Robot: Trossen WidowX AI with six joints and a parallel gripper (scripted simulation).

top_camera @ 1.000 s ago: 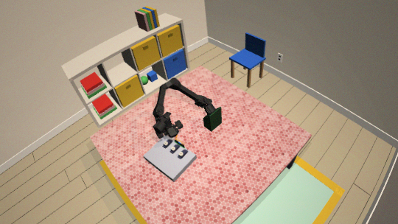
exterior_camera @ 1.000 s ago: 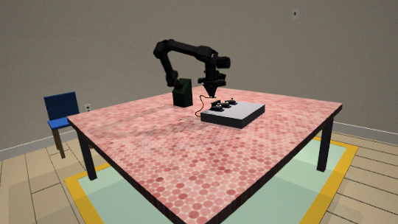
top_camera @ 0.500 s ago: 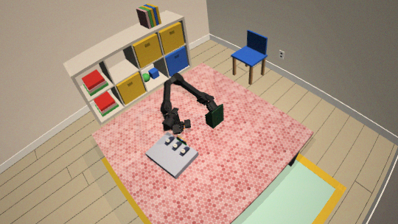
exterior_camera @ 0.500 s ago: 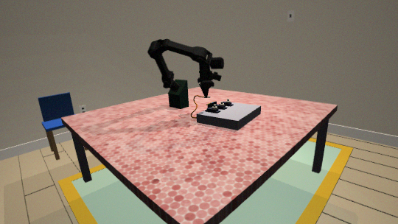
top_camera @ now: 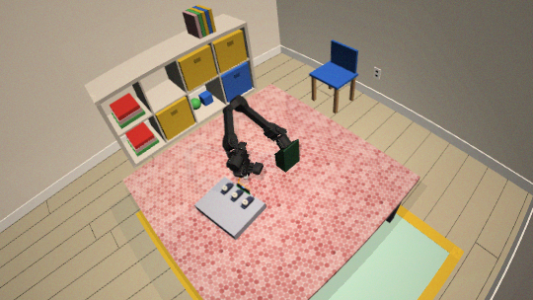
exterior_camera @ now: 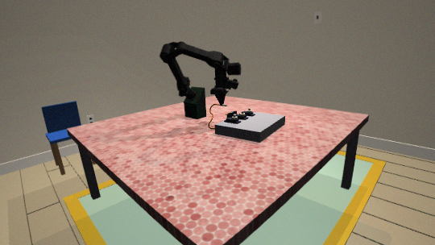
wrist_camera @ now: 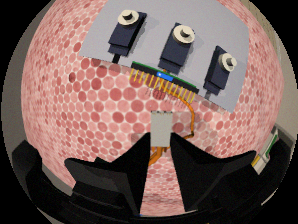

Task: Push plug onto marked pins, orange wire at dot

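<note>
The blue band is 5 cm ahead of my gripper tip, 4 cm below it and 2 cm to the left of it. Round my gripper tip: servo: 10 cm ahead, 6 cm below, 3 cm to the left; grey printed holder: 21 cm ahead, 9 cm below, 4 cm to the left.
</note>
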